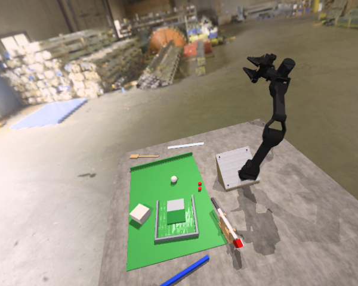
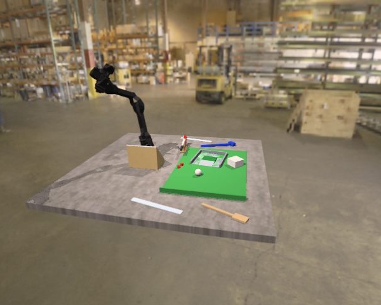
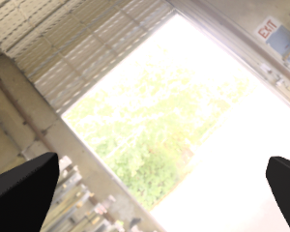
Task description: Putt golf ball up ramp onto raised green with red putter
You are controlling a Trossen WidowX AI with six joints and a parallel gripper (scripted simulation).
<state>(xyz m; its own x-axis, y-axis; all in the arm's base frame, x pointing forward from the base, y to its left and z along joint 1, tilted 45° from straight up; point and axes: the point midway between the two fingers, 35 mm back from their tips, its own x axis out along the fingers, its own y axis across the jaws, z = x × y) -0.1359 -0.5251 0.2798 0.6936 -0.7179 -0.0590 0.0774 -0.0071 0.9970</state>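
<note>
Now: gripper tip 32 cm short of the red putter, 46 cm to the right of it and 58 cm above it. Round my gripper tip: white golf ball: 52 cm ahead, 4 cm to the left, 62 cm below; then wooden stand: 32 cm ahead, 47 cm to the left, 61 cm below; then green mat: 58 cm ahead, 16 cm to the left, 64 cm below.
</note>
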